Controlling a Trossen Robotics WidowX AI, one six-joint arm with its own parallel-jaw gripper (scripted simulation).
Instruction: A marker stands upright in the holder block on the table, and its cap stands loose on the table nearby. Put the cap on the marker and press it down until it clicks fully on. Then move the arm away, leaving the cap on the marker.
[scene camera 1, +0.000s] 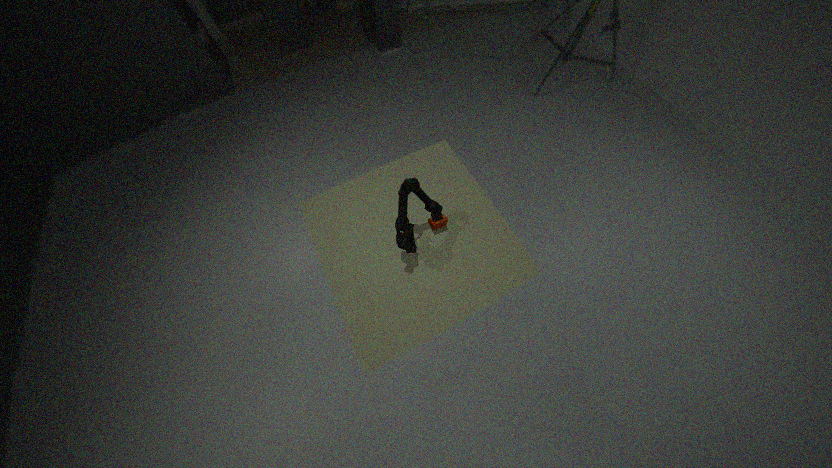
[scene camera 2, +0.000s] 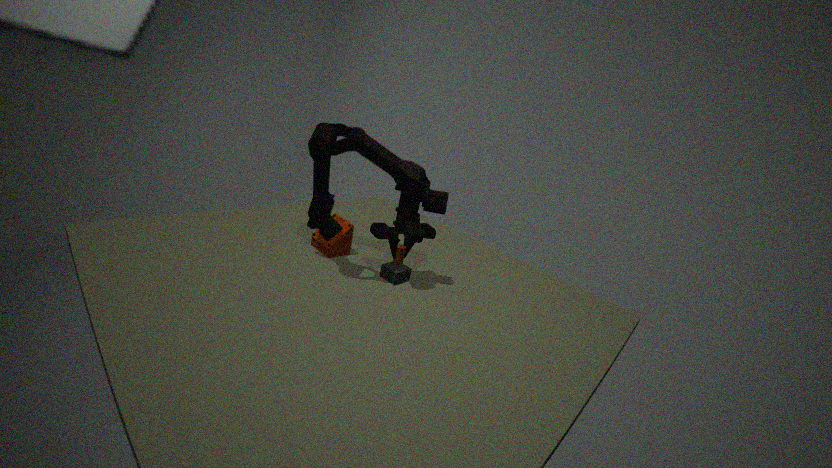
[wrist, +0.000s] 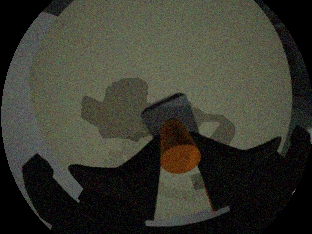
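Scene camera 2 shows the gripper (scene camera 2: 398, 257). In the wrist view the gripper (wrist: 174, 137) is visible too, holding an orange cap (wrist: 179, 154).
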